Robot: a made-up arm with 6 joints.
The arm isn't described. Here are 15 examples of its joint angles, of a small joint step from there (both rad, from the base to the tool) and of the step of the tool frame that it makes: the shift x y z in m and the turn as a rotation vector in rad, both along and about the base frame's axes.
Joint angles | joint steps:
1: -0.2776 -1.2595 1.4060 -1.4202 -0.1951 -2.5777 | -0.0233 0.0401 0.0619 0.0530 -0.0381 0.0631
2: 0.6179 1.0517 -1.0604 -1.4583 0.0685 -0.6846 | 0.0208 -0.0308 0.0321 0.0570 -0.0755 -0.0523
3: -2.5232 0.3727 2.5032 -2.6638 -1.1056 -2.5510 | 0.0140 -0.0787 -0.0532 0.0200 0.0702 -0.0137
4: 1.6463 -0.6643 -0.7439 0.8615 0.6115 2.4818 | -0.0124 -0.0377 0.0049 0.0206 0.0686 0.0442
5: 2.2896 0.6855 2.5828 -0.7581 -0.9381 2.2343 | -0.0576 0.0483 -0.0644 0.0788 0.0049 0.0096
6: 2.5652 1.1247 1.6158 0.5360 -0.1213 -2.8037 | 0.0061 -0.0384 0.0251 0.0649 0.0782 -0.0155
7: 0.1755 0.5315 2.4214 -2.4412 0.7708 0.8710 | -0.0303 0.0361 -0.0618 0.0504 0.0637 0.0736
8: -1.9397 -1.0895 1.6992 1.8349 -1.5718 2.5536 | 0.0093 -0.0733 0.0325 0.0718 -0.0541 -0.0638
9: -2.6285 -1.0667 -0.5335 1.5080 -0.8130 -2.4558 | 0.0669 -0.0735 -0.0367 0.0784 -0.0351 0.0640
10: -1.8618 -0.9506 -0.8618 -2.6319 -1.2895 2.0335 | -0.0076 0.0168 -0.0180 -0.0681 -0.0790 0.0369
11: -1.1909 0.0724 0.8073 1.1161 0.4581 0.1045 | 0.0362 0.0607 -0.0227 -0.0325 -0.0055 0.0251
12: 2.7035 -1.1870 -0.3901 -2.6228 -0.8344 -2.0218 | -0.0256 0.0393 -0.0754 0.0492 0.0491 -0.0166
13: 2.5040 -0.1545 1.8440 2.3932 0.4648 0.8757 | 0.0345 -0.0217 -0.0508 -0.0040 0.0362 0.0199
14: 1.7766 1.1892 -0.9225 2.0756 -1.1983 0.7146 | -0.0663 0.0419 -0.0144 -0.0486 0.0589 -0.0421
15: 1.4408 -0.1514 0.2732 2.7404 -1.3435 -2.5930 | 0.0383 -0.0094 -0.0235 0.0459 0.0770 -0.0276
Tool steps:
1: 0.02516 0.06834 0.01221 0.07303 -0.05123 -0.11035
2: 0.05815 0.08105 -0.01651 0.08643 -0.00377 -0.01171
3: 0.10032 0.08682 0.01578 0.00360 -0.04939 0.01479
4: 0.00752 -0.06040 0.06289 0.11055 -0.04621 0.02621
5: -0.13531 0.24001 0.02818 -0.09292 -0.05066 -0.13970
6: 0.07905 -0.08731 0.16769 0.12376 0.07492 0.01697
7: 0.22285 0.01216 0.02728 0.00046 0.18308 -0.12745
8: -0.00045 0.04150 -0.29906 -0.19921 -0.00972 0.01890
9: 0.09350 0.01437 -0.02007 0.07909 0.03484 -0.02577
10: -0.02457 -0.00678 -0.02882 -0.06669 -0.04115 0.00093
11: 0.13132 -0.16704 -0.11209 0.07554 0.01658 0.03492
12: -0.20541 0.10276 -0.09117 -0.05505 -0.15439 -0.06217
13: -0.00646 0.03824 0.02125 -0.00966 -0.05365 0.00939
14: 0.07542 -0.10923 -0.01956 -0.05255 0.01526 -0.15889
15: -0.06908 0.03698 -0.01779 -0.08165 -0.04815 0.07123
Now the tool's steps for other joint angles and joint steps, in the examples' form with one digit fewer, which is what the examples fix.
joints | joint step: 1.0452 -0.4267 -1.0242 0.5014 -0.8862 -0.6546 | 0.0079 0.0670 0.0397 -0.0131 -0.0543 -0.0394
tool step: 0.0122 0.0363 -0.0128 -0.0523 0.0299 -0.0570
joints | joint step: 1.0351 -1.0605 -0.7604 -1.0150 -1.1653 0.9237 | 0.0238 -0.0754 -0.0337 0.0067 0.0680 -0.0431
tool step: -0.0399 -0.0476 -0.0065 0.0566 0.0086 -0.0469
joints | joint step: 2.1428 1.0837 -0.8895 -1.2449 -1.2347 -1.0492 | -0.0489 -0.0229 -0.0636 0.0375 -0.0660 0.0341
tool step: 0.0707 -0.0491 0.0723 -0.0725 0.0568 -0.0354
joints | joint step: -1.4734 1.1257 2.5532 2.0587 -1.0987 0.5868 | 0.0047 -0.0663 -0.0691 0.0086 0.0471 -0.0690
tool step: 0.0112 0.0328 0.0885 -0.0349 0.0628 0.0388
